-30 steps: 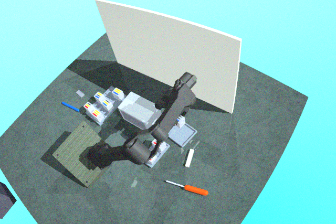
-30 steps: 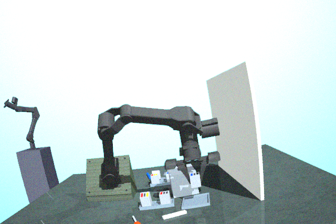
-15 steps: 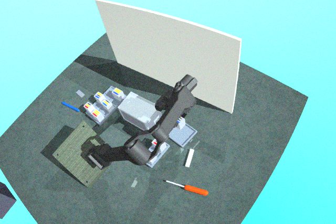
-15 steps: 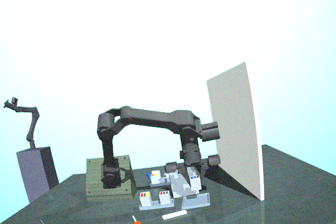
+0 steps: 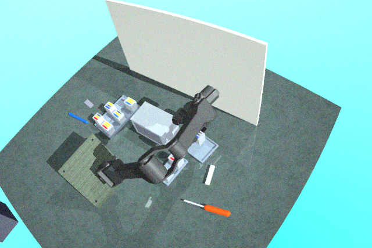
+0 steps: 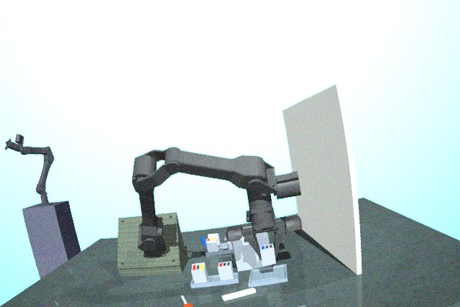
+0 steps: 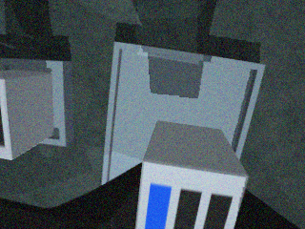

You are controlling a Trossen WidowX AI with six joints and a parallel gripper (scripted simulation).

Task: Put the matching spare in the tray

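Now: the tray 50 mm below my gripper tip and 10 mm behind it. From my gripper tip the other things lie so: spare: 20 mm above; then white panel: 190 mm to the left, 190 mm ahead, 170 mm above; then mounted unit: 190 mm to the left, 40 mm behind.
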